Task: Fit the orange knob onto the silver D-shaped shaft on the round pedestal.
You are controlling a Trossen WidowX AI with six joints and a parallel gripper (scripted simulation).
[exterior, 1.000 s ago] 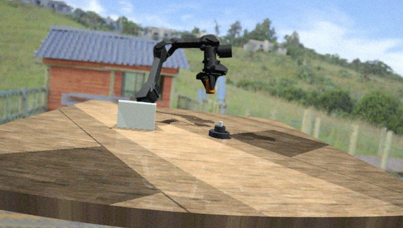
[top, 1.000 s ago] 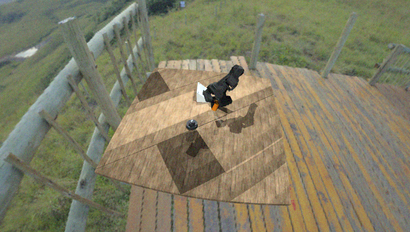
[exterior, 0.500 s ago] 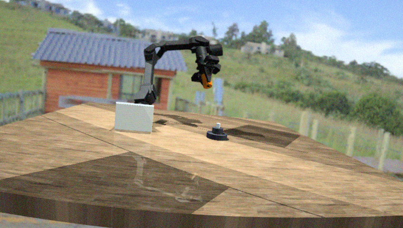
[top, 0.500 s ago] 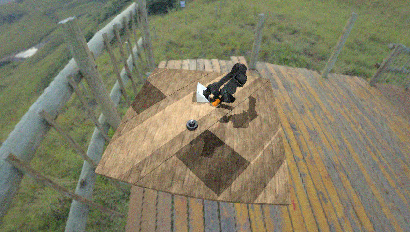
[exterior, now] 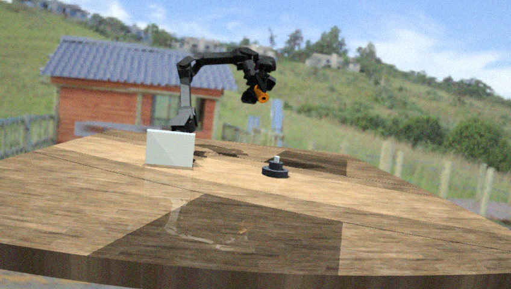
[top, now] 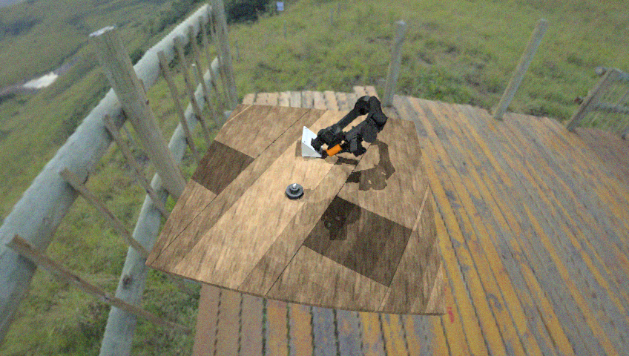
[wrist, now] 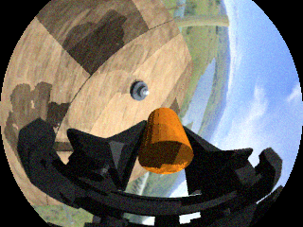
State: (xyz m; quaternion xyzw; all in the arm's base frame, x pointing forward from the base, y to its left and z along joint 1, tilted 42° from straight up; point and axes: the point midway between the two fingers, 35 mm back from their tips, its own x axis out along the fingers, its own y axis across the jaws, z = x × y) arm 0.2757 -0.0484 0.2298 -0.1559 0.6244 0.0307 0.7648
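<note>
Now: the orange knob 3 cm to the left of my gripper tip, 2 cm above it and 1 cm behind it. From my gripper tip the other things lie so: round pedestal 21 cm below, 16 cm to the right, 5 cm ahead.
</note>
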